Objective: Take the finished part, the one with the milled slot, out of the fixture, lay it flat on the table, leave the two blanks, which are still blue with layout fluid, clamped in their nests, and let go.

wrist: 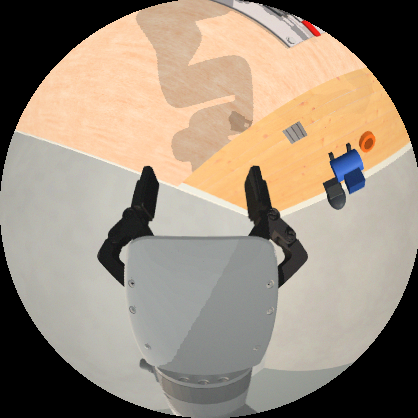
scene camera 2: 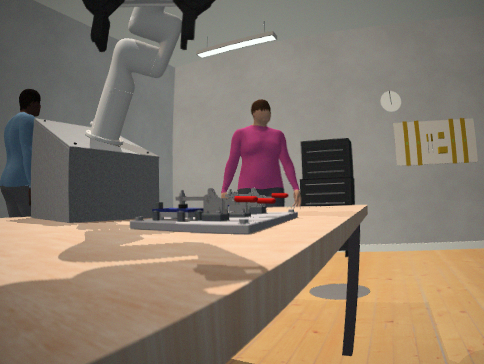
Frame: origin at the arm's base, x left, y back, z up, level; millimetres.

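Seen in the pictures: gripper, fingertip midpoint: [wrist: 200,172] [scene camera 2: 141,45]; arm's base, link origin: [scene camera 2: 104,138].
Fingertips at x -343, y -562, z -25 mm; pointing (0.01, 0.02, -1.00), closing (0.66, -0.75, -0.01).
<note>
Offsets run from my fingertips to a thing's top centre. "*": to the spot under its first point. Level surfaces: height alone.
The fixture @(dx +363, dy +134, dz -199 mm) [scene camera 2: 190,226] [wrist: 270,26] is a grey plate with toggle clamps on the table @(dz -214 mm) [scene camera 2: 165,280] [wrist: 100,95]; in the wrist view a corner of it shows at the top edge. The clamps have red handles @(* dx +259, dy +25, dz -163 mm) [scene camera 2: 246,199] [wrist: 311,28]. A blue blank @(dx +248, dy +165, dz -178 mm) [scene camera 2: 179,210] sits on the fixture's near left part under a clamp. The other blank and the part with the milled slot cannot be made out. My gripper [scene camera 2: 144,46] [wrist: 200,172] is wide open and empty, high above the table and well away from the fixture.
The grey robot pedestal [scene camera 2: 112,185] stands behind the fixture on the left. A person in pink [scene camera 2: 260,155] stands behind the table, and a person in blue [scene camera 2: 17,150] is at far left. A black drawer cabinet [scene camera 2: 326,172] stands at the back.
</note>
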